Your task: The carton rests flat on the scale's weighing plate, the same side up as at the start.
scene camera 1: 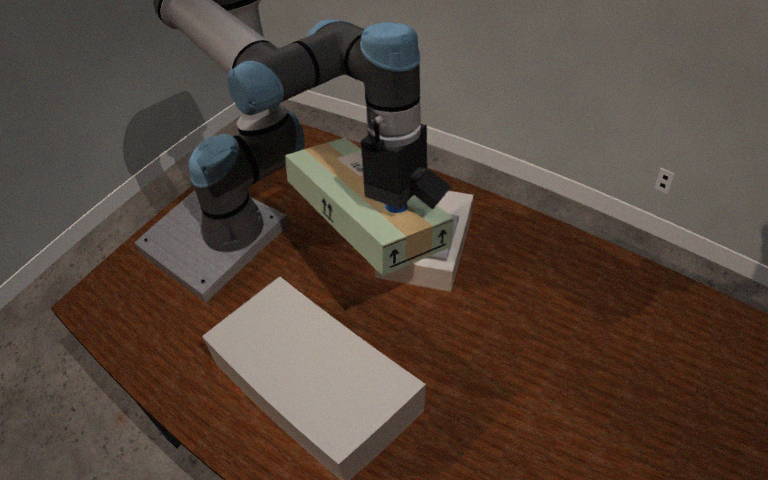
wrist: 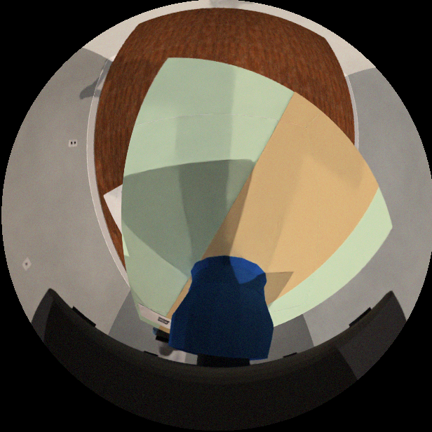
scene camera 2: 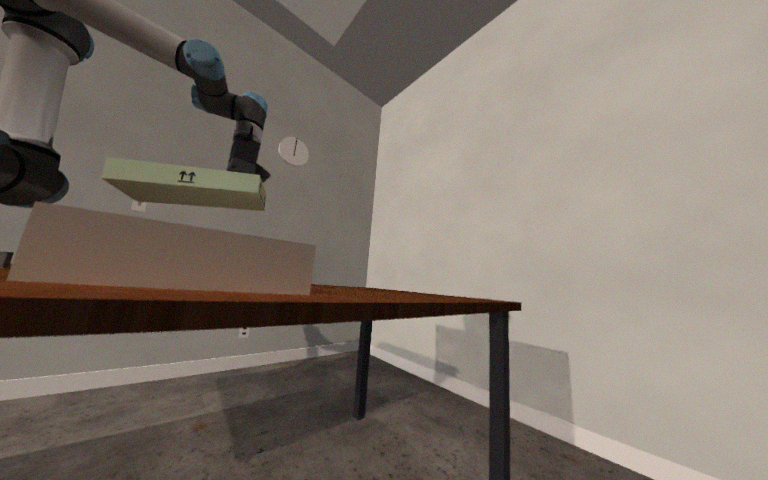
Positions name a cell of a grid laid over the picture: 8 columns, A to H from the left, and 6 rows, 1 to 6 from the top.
A white block shows in scene camera 1 (D6) and in scene camera 2 (A4); in the wrist view it is hidden by a carton. A carton shows in scene camera 1 (D3), in the wrist view (E3) and in scene camera 2 (B3).
